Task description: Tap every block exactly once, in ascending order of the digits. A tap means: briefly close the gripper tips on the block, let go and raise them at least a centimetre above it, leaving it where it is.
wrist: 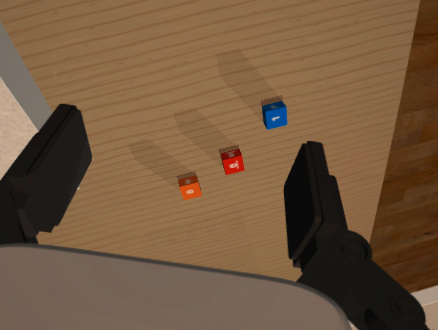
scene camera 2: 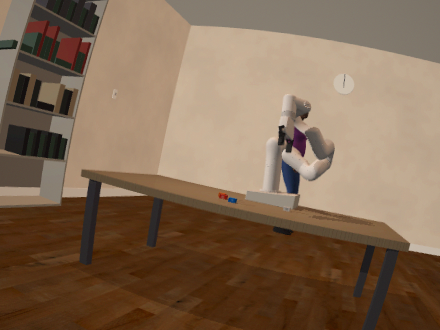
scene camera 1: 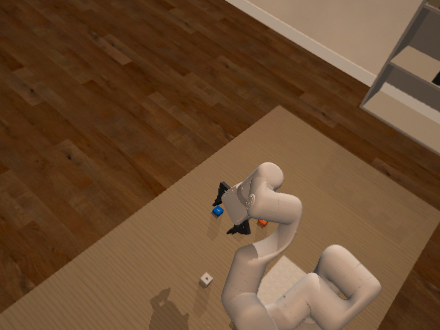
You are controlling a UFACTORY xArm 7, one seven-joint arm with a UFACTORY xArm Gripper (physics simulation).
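My gripper (scene camera 1: pixel 223 218) (scene camera 2: pixel 285 147) (wrist: pixel 190 148) is open and empty, high above the table. A blue block (scene camera 1: pixel 218 211) (scene camera 2: pixel 232 200) (wrist: pixel 275 116) shows a 1. A red block (wrist: pixel 233 162) shows what looks like an underlined 6; it lies between the blue and orange blocks and is hidden by the arm in scene camera 1. An orange block (scene camera 1: pixel 263 223) (wrist: pixel 190 190) shows what looks like an 8. In scene camera 2 the red and orange blocks overlap. A white block (scene camera 1: pixel 206 279) (scene camera 2: pixel 287 209) stands apart from these, its digit too small to read.
The blocks stand on the wooden table (scene camera 1: pixel 125 260) (scene camera 2: pixel 150 184). The arm's pale base (scene camera 2: pixel 272 199) stands on it behind the blocks. A table edge is close beyond the blue block. A person (scene camera 2: pixel 299 142) is behind the arm. A bookshelf (scene camera 2: pixel 45 111) stands at the left in scene camera 2.
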